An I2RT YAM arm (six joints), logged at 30 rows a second.
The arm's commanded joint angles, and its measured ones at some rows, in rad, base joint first. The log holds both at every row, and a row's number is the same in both.
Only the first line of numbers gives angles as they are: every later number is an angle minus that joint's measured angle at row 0.
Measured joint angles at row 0:
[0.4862 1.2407 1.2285 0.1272 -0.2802 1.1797]
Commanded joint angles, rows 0 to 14:
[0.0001 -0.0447 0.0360 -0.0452 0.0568 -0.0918]
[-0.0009 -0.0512 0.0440 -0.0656 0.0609 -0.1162]
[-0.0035 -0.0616 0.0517 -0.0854 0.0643 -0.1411]
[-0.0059 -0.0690 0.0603 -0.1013 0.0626 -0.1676]
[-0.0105 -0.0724 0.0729 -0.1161 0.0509 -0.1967]
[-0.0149 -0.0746 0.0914 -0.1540 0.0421 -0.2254]
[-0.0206 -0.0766 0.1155 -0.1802 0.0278 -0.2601]
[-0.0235 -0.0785 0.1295 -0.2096 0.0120 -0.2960]
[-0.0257 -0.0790 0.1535 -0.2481 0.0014 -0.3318]
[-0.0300 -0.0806 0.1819 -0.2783 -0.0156 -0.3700]
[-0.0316 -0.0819 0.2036 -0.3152 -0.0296 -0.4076]
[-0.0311 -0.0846 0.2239 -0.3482 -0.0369 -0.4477]
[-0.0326 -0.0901 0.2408 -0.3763 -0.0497 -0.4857]
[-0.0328 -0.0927 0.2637 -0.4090 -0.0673 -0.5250]
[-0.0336 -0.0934 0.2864 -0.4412 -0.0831 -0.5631]
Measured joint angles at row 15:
[-0.0294 -0.0419 0.1778 -0.3128 -0.0076 -0.3540]
